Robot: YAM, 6 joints.
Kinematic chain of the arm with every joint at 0, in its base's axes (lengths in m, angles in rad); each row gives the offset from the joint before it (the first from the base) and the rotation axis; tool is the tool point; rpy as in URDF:
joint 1: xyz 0 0 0.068 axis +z
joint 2: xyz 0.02 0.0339 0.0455 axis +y
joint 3: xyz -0.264 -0.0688 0 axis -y
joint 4: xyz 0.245 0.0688 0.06 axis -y
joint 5: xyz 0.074 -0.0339 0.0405 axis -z
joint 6: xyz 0.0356 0 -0.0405 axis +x
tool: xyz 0 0 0 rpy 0 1.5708 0
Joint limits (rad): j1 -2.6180..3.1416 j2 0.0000..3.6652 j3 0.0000..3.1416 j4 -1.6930..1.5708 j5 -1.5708..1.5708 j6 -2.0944..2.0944
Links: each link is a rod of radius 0.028 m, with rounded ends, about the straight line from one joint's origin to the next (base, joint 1, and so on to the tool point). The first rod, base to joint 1, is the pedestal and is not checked.
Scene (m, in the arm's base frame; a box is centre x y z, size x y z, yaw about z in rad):
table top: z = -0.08
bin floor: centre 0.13 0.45 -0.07 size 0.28 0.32 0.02 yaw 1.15
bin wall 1: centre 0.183 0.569 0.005 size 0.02 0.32 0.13 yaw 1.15
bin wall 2: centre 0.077 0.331 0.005 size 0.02 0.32 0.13 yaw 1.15
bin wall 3: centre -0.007 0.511 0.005 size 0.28 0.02 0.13 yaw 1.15
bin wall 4: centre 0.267 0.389 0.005 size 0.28 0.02 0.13 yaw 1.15
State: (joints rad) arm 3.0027 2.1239 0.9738 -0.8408 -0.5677 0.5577
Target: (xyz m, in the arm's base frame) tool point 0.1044 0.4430 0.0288
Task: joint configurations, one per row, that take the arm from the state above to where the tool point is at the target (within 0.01 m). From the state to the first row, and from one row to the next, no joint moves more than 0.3 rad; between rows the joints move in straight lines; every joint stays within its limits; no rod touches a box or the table.
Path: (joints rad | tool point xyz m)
1: 2.7200 2.1190 1.0828 -0.7903 -0.5450 0.5577 | -0.2882 0.1090 0.0575
2: 2.4373 2.1142 1.1919 -0.7399 -0.5223 0.5577 | -0.2727 0.2084 0.0760
3: 2.1547 2.1093 1.3009 -0.6894 -0.4996 0.5577 | -0.2213 0.3040 0.0994
4: 1.8720 2.1045 1.4099 -0.6390 -0.4769 0.5577 | -0.1360 0.3826 0.1274
5: 1.5893 2.0996 1.5189 -0.5885 -0.4542 0.5577 | -0.0236 0.4320 0.1596
6: 1.3066 2.0948 1.6280 -0.5381 -0.4315 0.5577 | 0.1044 0.4430 0.1956
7: 1.3072 2.2781 1.6135 -0.5062 -0.4237 0.5577 | 0.1065 0.4507 0.1122
8: 1.3077 2.4615 1.5990 -0.4744 -0.4159 0.5577 | 0.1044 0.4430 0.0288

